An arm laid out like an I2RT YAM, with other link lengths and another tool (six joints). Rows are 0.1 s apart.
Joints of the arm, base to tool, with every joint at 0 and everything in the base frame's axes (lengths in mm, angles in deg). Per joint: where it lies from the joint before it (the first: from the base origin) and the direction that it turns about. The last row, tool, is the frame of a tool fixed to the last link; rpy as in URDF.
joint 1: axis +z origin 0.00 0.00 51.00
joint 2: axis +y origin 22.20 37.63 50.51
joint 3: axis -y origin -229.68 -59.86 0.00
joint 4: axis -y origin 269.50 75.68 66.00
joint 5: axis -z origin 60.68 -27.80 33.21
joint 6: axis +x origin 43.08 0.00 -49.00
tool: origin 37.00 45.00 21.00 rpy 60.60 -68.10 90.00
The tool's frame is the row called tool.
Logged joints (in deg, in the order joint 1, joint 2, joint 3, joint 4, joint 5, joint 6), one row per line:
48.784 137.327 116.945 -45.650 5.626 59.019
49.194 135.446 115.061 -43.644 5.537 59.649
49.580 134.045 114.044 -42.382 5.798 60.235
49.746 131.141 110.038 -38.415 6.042 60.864
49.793 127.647 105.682 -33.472 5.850 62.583
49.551 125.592 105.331 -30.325 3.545 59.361
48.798 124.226 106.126 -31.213 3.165 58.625
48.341 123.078 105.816 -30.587 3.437 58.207
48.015 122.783 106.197 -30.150 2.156 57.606
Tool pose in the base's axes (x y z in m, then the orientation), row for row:
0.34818 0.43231 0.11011 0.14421 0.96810 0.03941 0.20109
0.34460 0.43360 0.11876 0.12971 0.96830 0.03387 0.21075
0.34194 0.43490 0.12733 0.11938 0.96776 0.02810 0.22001
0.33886 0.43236 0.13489 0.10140 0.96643 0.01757 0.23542
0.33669 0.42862 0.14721 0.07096 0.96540 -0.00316 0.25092
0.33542 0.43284 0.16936 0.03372 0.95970 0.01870 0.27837
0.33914 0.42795 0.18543 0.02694 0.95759 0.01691 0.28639
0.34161 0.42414 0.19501 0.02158 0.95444 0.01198 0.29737
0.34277 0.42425 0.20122 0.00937 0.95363 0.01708 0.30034
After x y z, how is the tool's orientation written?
As a quaternion, w x y z.
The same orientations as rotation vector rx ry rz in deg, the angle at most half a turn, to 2 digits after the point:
159.87 6.51 33.21
161.22 5.64 35.09
162.09 4.71 36.85
163.55 2.97 39.84
166.33 -0.54 43.23
169.13 3.30 49.06
169.47 2.99 50.68
169.48 2.13 52.80
170.64 3.06 53.74

